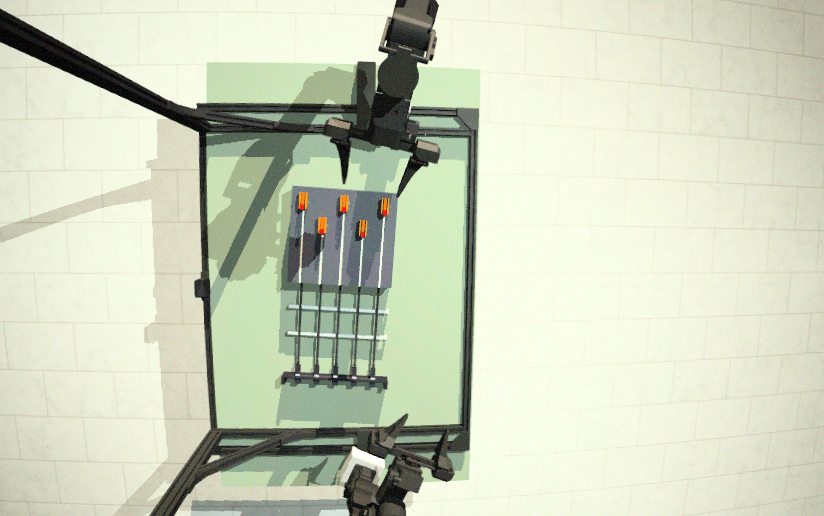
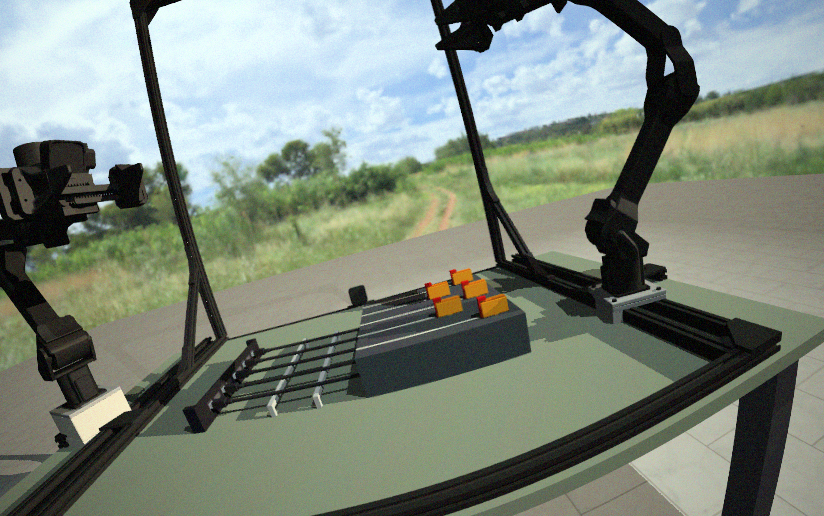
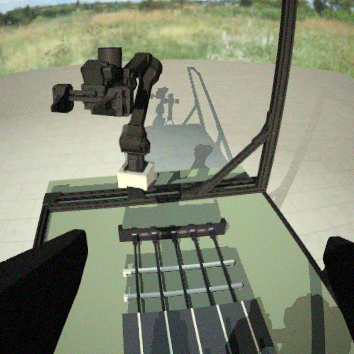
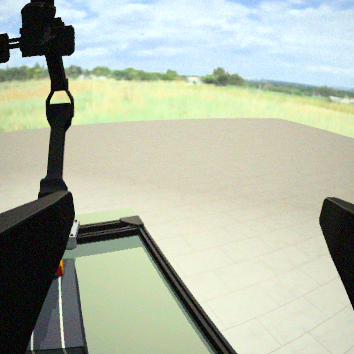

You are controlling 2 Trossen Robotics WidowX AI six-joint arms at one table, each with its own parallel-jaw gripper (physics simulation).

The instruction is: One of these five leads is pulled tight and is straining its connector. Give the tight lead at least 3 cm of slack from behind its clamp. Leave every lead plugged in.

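Frame: origin at the left arm's base, x down, y ahead, z right, level; metres.
Seen in the pictures: left gripper, fingertip midpoint: (image 1: 370,190) (image 2: 435,36) (image 3: 211,248) (image 4: 15,50); right gripper, fingertip midpoint: (image 1: 427,422) (image 2: 108,167) (image 3: 70,109) (image 4: 201,208); left arm's base, link origin: (image 2: 625,288); right arm's base, link origin: (image 1: 361,476) (image 2: 84,398) (image 3: 135,166).
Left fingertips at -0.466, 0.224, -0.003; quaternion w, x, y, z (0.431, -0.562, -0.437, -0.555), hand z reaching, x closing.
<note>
Offsets run from my left fingertips to a thing's top centre, as dx, dy, dz. "spot": to the spot under its first point.
Five thin leads run side by side from a dark connector bar (image 1: 325,379) (image 2: 203,414) (image 3: 165,233), across two pale rails, onto a dark block {spot: +0.435, +0.187, +0.057} (image 1: 331,261) (image 2: 450,358) (image 3: 181,340). Each lead ends at an orange clamp with a red tab, such as the middle clamp {+0.411, +0.031, +0.060} (image 1: 344,204) and the nearest clamp {+0.412, +0.011, -0.053} (image 2: 493,306). All five look straight and seated at the bar; I cannot tell which is tight. My left gripper (image 1: 371,189) (image 3: 211,248) is open and empty, high above the block's clamp end. My right gripper (image 1: 425,423) (image 4: 201,208) is open and empty, beyond the bar, lower right.
The pale rails (image 1: 346,335) (image 1: 349,310) cross under the leads between bar and block. A black frame {spot: +0.480, +0.132, -0.324} (image 1: 470,273) (image 2: 486,471) surrounds the green table, with uprights at two corners. The right arm's white base (image 2: 91,416) (image 3: 135,177) stands beyond the bar.
</note>
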